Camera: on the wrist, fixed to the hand. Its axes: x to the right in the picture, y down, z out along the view.
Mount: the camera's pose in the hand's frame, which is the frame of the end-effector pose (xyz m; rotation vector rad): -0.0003 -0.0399 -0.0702 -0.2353 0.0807 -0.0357
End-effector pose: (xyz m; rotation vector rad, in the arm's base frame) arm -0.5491 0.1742 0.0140 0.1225 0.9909 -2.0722
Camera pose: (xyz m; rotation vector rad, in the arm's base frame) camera -0.5942 0.2368 -0.0098 0.0674 1.2865 -1.9787
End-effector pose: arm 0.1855 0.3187 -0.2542 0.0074 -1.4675 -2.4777
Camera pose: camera 0.1866 0.2765 -0.3230 0.0885 -1.1469 -2.6302
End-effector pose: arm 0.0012 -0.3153 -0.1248 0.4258 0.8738 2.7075
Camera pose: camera -0.0170 -0.3208 -0.2033 0.2500 0.5656 2.7667
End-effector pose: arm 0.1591 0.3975 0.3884 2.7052 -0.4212 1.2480
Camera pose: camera 0.1203 0.4520 0.4336 2.4476 -0.4751 1.2100
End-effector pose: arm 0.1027 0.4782 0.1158 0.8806 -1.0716 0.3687
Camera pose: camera 0.1709 0.5079 0.0844 0.6689 -1.0005 0.2404
